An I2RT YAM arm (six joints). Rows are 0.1 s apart.
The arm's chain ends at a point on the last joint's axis. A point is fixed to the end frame.
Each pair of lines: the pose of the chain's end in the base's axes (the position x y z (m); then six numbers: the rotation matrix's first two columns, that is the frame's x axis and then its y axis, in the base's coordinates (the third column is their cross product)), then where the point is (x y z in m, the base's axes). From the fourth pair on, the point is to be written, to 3 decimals.
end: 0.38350 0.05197 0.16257 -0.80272 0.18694 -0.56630 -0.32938 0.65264 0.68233
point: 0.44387 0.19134 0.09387
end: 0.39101 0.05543 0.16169 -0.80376 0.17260 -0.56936 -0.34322 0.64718 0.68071
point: 0.44919 0.19579 0.09313
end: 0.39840 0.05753 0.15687 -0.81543 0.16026 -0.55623 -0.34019 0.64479 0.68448
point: 0.45357 0.19842 0.08692
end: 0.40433 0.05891 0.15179 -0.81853 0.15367 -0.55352 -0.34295 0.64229 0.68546
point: 0.458 0.200 0.082
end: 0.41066 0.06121 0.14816 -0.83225 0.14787 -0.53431 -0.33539 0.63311 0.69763
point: 0.461 0.204 0.078
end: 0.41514 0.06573 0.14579 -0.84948 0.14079 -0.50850 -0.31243 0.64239 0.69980
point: 0.463 0.207 0.072
